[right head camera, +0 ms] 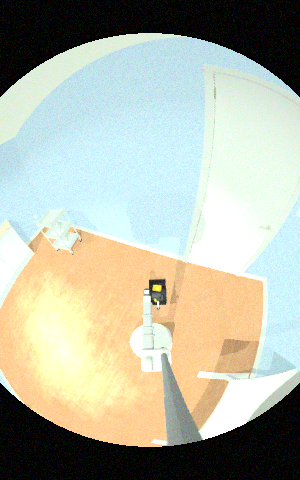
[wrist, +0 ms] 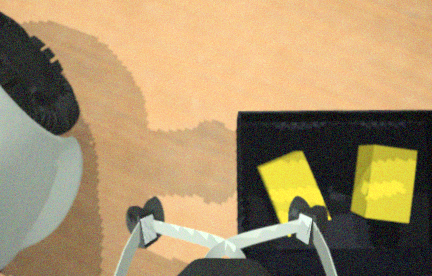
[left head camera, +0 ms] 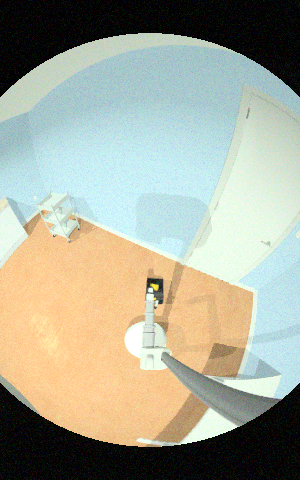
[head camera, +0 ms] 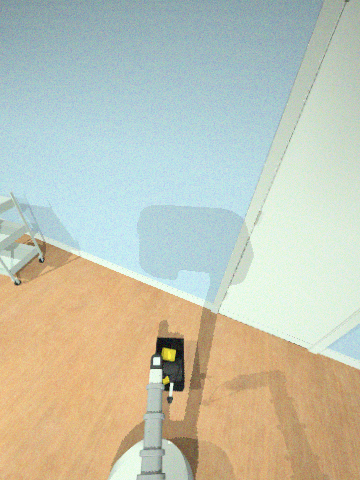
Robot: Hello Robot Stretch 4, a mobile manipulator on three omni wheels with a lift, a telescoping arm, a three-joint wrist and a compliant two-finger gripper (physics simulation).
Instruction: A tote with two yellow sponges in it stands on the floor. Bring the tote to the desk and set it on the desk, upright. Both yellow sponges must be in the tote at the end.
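Frame: origin at the robot's base, x ahead, y up, z right, level; centimetres.
Seen in the pictures: gripper, fingertip midpoint: (wrist: 226, 213).
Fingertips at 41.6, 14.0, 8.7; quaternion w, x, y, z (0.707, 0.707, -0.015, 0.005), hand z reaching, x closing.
Note:
Offsets run from my fingertips to a thing's top centre, as dx, dy, dz.
The black tote @(+16.4, -6.8, +0.1) (head camera: 170, 340) (right head camera: 164, 295) (wrist: 325, 118) stands upright on the floor, in front of the robot's base. One yellow sponge @(+22.5, -12.0, -0.3) (head camera: 169, 354) (right head camera: 157, 288) (wrist: 387, 185) lies in its far part. The other yellow sponge @(+9.2, -12.0, +0.4) (head camera: 166, 380) (wrist: 290, 177) lies tilted across the near part, partly hidden by the arm in the head view and by a fingertip in the wrist view. My gripper (wrist: 226, 213) is open and empty over the tote's near side. In the wrist view one fingertip overlaps the near sponge and the other shows outside the tote, over floor. Fingertip height is hard to tell.
A white three-shelf cart (head camera: 23, 220) (left head camera: 52, 200) stands at the left by the wall. A white door (head camera: 310, 200) is ahead right. White furniture (left head camera: 240, 392) (right head camera: 245, 405) is at the lower right; another white piece (left head camera: 9, 232) is at the left edge. Which is the desk is unclear.

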